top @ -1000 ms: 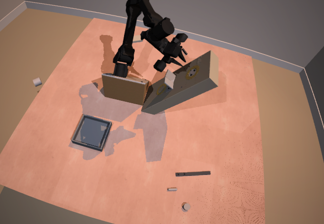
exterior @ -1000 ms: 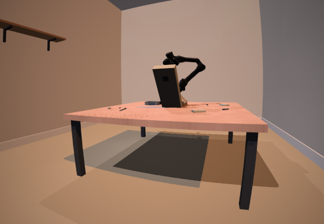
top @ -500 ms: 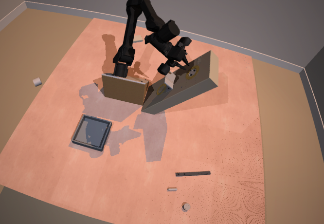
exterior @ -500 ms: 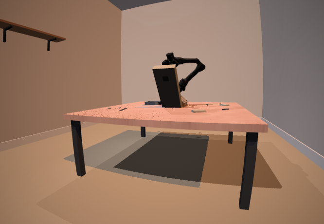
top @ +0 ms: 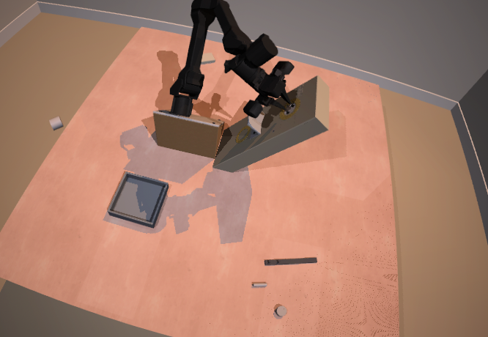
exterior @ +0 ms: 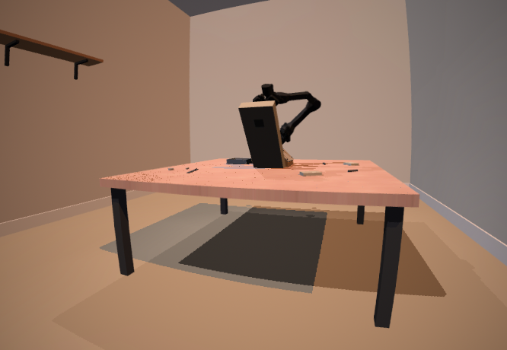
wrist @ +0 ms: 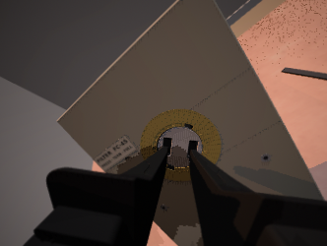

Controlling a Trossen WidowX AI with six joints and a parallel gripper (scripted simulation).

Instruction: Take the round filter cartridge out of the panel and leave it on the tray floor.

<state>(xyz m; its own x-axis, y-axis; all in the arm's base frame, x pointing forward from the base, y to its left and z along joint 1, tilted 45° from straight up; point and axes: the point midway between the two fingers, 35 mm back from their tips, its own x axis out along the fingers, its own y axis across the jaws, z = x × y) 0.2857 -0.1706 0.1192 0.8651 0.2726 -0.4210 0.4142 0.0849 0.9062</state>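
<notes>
The round filter cartridge lies 20 mm ahead of my gripper tip and 20 mm below it. From my gripper tip the other things lie so: small pin: 10 mm behind, 450 mm to the right, 290 mm below; then dark-rimmed tray: 420 mm behind, 230 mm to the right, 280 mm below.
</notes>
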